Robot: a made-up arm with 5 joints.
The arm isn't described. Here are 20 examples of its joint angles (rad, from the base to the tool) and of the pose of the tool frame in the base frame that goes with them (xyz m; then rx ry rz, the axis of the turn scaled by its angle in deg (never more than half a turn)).
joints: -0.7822 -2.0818 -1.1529 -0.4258 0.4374
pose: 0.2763 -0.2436 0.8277 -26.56 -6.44 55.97
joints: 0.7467 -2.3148 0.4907 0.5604 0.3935
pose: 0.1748 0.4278 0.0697 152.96 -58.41 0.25
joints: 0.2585 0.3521 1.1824 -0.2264 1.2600
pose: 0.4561 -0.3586 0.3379 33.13 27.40 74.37
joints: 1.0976 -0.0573 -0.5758 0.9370 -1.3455
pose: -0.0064 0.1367 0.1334 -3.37 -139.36 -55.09
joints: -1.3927 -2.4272 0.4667 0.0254 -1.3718
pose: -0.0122 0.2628 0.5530 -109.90 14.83 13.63
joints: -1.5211 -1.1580 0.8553 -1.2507 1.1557
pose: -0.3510 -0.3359 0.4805 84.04 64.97 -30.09
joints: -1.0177 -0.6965 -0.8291 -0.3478 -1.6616
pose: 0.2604 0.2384 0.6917 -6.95 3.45 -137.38
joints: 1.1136 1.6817 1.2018 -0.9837 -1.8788
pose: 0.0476 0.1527 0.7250 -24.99 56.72 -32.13
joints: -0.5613 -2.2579 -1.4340 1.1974 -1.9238
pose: 0.0868 0.0917 0.1251 -6.05 -136.33 -19.98
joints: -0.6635 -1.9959 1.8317 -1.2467 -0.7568
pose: 0.3389 0.1825 0.3829 125.76 -73.58 87.10
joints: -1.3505 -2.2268 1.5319 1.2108 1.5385
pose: -0.2346 0.0762 -0.1013 -38.91 -95.16 -61.96
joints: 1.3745 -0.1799 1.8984 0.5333 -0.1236
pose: 0.1004 0.4237 0.5308 -125.33 35.81 27.38
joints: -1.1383 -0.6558 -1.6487 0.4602 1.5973
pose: -0.1777 -0.2201 1.0191 -52.02 -10.06 24.69
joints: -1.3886 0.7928 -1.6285 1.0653 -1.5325
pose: 0.3340 -0.2249 0.4841 60.14 -11.79 100.75
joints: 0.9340 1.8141 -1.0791 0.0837 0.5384
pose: 0.0031 -0.0554 -0.0911 65.56 -86.88 -26.86
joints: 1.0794 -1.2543 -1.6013 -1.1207 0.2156
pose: 0.2540 -0.0475 0.7558 -21.63 -59.67 109.83
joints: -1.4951 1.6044 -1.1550 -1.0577 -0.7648
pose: 0.3119 0.0978 0.6334 -53.91 47.10 94.41
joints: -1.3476 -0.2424 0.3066 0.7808 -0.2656
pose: 0.1531 -0.2314 0.8216 -21.26 41.92 -20.75
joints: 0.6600 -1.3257 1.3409 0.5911 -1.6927
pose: -0.1152 0.0307 0.1281 -165.77 -62.39 -21.76
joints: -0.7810 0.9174 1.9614 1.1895 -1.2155
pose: -0.0162 -0.1027 0.7174 0.32 3.44 -12.70
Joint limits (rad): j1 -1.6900..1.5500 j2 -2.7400..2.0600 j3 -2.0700..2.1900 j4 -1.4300..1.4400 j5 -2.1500..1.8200
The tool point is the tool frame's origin. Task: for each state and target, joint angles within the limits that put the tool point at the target. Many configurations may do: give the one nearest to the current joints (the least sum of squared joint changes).
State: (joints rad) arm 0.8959 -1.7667 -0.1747 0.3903 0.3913
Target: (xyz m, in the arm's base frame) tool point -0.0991 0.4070 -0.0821
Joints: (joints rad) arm 1.1647 -1.9788 -0.1680 0.8203 0.8328
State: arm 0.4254 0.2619 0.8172 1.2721 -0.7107
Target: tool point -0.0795 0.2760 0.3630
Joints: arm 0.1195 0.3335 0.3589 1.3412 -1.4325
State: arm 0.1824 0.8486 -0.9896 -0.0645 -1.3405
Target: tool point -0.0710 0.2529 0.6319
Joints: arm -0.0845 0.9498 -1.0001 -0.1135 -1.2174
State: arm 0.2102 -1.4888 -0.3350 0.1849 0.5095
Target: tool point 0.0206 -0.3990 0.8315
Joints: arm -0.4461 -0.6551 -0.6266 -0.1134 0.9684
